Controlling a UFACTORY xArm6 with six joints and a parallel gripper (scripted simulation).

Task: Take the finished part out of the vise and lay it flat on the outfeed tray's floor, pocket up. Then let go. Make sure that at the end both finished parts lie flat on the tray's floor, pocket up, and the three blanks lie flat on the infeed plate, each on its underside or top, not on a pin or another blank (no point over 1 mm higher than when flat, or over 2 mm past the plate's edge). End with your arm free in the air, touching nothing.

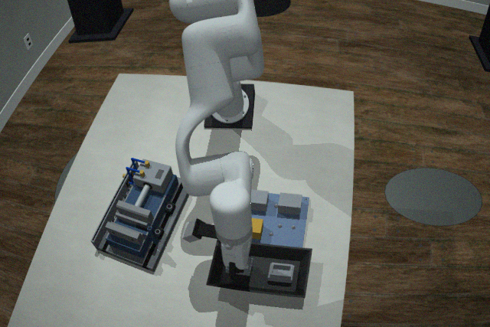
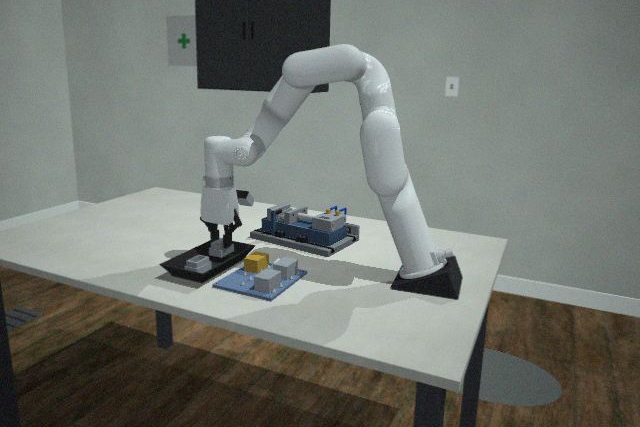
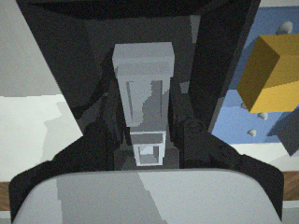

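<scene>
Now: hand 120 mm past the yellow block, 10 mm to the right of it and 40 mm above it. Round my hand: grey actuator: 220 mm behind, 260 mm to the right, 10 mm above; then blue fixture plate: 160 mm behind, 60 mm to the left, 70 mm below; then silver rod: 150 mm behind, 280 mm to the right, 10 mm above.
</scene>
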